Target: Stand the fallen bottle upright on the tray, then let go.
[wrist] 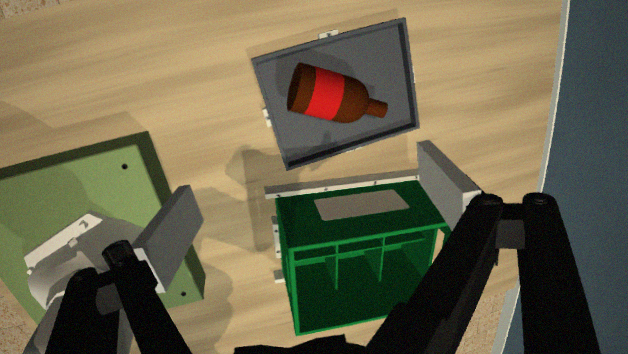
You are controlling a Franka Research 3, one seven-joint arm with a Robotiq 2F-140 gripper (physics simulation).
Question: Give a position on a white strip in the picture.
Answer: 285,190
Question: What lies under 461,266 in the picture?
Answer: My gripper.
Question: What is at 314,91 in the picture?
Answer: A brown bottle.
